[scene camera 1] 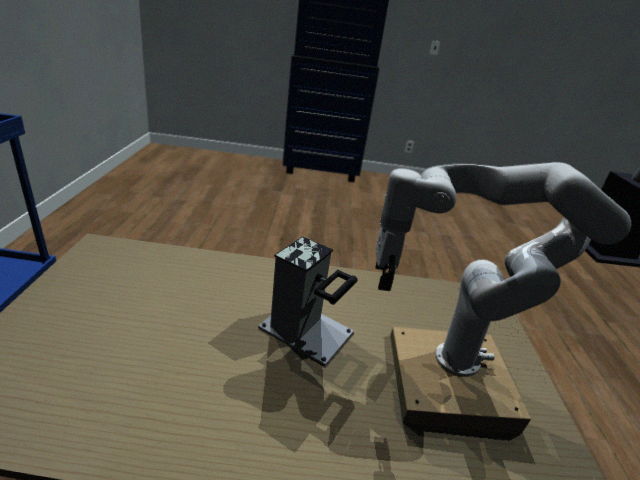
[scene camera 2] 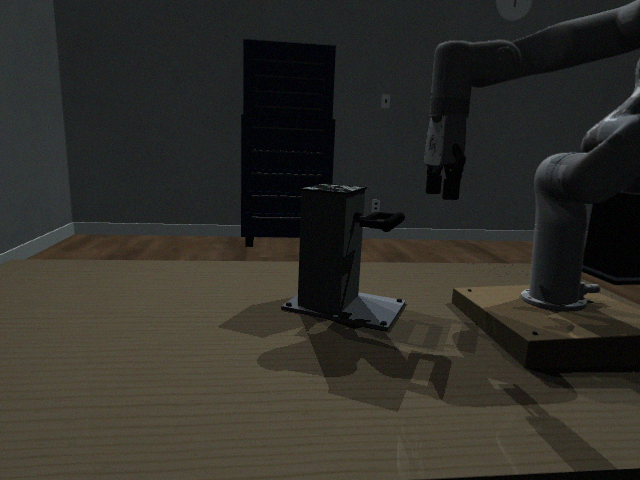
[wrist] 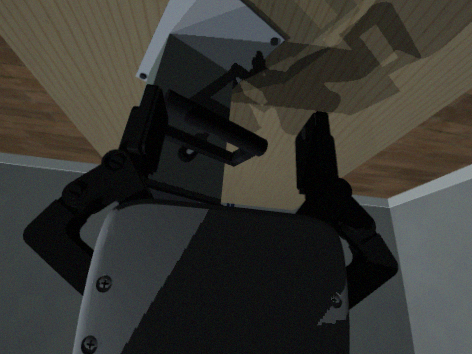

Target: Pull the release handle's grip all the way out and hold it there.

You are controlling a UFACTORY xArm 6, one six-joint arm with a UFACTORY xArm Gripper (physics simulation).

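The release handle's black grip (scene camera 1: 344, 290) (scene camera 2: 394, 222) (wrist: 220, 124) is a rectangular loop. It stands out from the upper side of a dark square post (scene camera 1: 289, 294) (scene camera 2: 321, 248) (wrist: 200, 172), close to its face. The post stands upright on a pale base plate (scene camera 1: 336, 333) (scene camera 2: 379, 308) (wrist: 215, 25). My gripper (scene camera 1: 387, 276) (scene camera 2: 442, 189) (wrist: 236, 113) is open and empty, pointing down. In both scene views it is to the right of the grip, and in scene camera 2 it is higher and apart from it. In the wrist view the grip shows between the fingers, nearer the left one.
The post's plate is on a wooden table (scene camera 1: 129, 361) (scene camera 2: 155, 413). The arm's base stands on a thick wooden block (scene camera 1: 465, 397) (scene camera 2: 496, 315) to the right. A dark blue cabinet (scene camera 1: 330, 113) (scene camera 2: 286, 155) stands behind the table, and a blue frame (scene camera 1: 29, 201) is at the left.
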